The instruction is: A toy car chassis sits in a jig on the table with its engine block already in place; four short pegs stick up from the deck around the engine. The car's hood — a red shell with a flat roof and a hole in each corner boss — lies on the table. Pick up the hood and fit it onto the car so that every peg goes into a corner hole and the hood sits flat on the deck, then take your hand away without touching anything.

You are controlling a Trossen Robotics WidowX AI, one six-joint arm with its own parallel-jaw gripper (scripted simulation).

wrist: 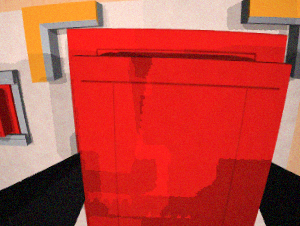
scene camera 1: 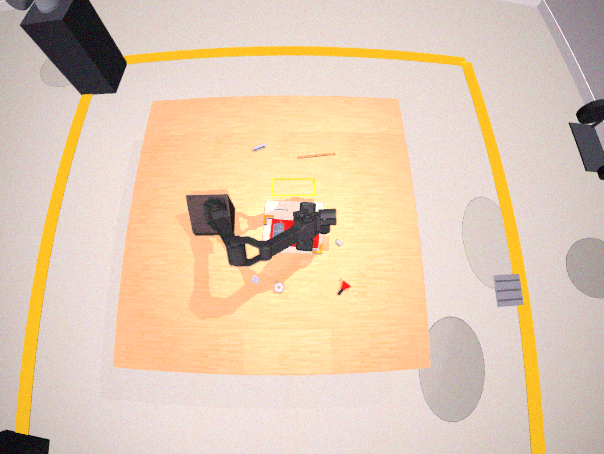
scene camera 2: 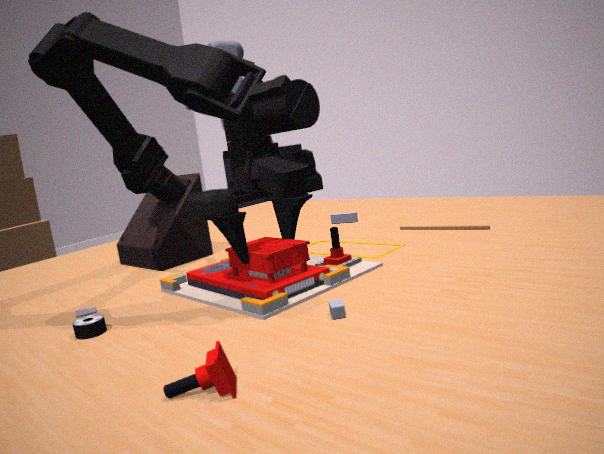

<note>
In view: my gripper (scene camera 2: 268, 256) and a red hood (scene camera 2: 268, 255).
The red hood is seen too in the wrist view (wrist: 159, 131). My gripper is seen too in the wrist view (wrist: 172, 164).
</note>
